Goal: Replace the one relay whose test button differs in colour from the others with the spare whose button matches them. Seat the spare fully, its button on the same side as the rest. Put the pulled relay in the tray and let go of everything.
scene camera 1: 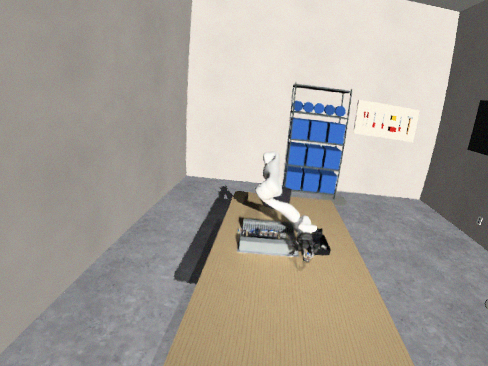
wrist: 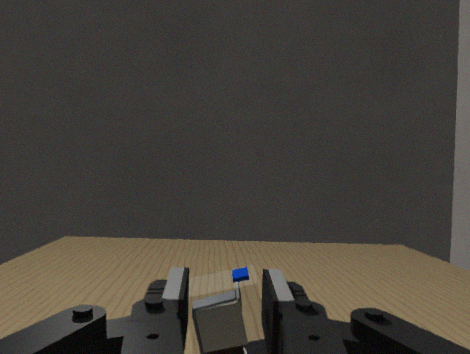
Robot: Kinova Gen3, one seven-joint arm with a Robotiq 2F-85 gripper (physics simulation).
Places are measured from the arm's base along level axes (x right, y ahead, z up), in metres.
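Where they show: gripper, between the fingertips: (scene camera 1: 308,255) (wrist: 225,292).
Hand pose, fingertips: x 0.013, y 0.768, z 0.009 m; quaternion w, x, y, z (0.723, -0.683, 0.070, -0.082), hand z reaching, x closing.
Things, the pixels of their top centre, and the offset from my fingertips. "spot": a spot on its surface instead. Level surfaces: height alone.
- relay, centre of its top: (wrist: 232,268) dx +0.002, dy -0.004, dz +0.010 m
- blue test button, centre of its top: (wrist: 240,269) dx +0.004, dy -0.006, dz +0.010 m
- black tray, a spot on its surface: (scene camera 1: 325,249) spot: dx -0.161, dy -0.149, dz -0.079 m
- grey relay housing, centre of its top: (scene camera 1: 269,241) dx +0.133, dy -0.200, dz -0.051 m
- wooden table, height of its surface: dz -0.114 m
My gripper (scene camera 1: 307,258) (wrist: 225,292) is shut on a relay (wrist: 220,326) with a clear case and a blue test button (wrist: 240,274). The relay sits slightly tilted between the fingers, its button towards the right finger in the wrist view. The gripper is tilted well over from vertical, in front of the black tray (scene camera 1: 325,249) and near the right end of the grey relay housing (scene camera 1: 264,244). A row of relays (scene camera 1: 262,232) stands in the housing; some blue shows there, but single button colours are too small to tell. The tray's contents are mostly hidden.
The housing stands on the wooden table (scene camera 1: 290,310), left of the tray. The white arm (scene camera 1: 284,209) reaches over from the back. A shelf rack (scene camera 1: 322,88) with blue bins and a tool board (scene camera 1: 387,121) are at the back wall. A dark wall (wrist: 225,120) fills the wrist view's background.
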